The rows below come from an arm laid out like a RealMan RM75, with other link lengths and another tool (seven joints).
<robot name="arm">
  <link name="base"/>
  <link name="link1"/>
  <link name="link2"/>
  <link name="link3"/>
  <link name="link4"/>
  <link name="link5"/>
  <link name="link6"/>
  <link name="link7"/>
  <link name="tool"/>
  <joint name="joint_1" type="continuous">
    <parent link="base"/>
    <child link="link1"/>
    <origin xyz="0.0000 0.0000 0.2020" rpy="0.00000 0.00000 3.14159"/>
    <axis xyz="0 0 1"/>
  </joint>
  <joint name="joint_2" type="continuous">
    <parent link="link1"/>
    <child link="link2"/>
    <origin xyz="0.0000 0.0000 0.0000" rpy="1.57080 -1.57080 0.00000"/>
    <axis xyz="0 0 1"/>
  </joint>
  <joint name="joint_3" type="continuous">
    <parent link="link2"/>
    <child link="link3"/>
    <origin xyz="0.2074 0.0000 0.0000" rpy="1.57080 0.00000 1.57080"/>
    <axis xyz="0 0 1"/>
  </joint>
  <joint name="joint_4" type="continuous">
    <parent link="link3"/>
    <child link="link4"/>
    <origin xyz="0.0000 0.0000 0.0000" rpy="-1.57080 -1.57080 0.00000"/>
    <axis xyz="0 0 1"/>
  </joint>
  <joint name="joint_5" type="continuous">
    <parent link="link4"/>
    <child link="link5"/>
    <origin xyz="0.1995 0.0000 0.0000" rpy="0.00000 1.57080 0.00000"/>
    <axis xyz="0 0 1"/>
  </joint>
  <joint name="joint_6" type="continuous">
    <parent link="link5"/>
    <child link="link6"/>
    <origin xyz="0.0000 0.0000 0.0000" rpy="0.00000 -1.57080 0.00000"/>
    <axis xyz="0 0 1"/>
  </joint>
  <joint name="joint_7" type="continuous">
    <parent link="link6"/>
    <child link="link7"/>
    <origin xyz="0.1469 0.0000 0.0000" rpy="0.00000 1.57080 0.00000"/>
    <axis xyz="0 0 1"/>
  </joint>
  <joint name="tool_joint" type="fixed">
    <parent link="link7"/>
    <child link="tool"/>
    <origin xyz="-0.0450 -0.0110 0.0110" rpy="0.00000 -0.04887 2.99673"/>
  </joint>
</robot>
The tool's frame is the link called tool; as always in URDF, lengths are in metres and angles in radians. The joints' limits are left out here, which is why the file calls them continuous.
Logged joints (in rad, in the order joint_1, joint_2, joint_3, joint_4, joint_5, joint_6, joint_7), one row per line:
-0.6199 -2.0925 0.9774 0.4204 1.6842 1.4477 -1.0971
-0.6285 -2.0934 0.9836 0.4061 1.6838 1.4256 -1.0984
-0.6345 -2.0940 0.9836 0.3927 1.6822 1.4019 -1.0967
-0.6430 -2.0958 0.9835 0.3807 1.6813 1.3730 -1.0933
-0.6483 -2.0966 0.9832 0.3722 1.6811 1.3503 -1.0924
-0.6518 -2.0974 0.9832 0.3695 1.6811 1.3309 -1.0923
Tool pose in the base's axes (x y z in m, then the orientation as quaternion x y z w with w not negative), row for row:
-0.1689 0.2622 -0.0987 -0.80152 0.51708 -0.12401 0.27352
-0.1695 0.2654 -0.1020 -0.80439 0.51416 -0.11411 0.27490
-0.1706 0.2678 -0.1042 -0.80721 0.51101 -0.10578 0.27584
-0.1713 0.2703 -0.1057 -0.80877 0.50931 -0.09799 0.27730
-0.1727 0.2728 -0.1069 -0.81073 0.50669 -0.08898 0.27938
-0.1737 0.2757 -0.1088 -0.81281 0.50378 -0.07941 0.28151
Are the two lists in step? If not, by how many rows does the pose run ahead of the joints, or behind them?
The pose runs 2 rows ahead of the joints: the pose in row i belongs to the joints in row i + 2.
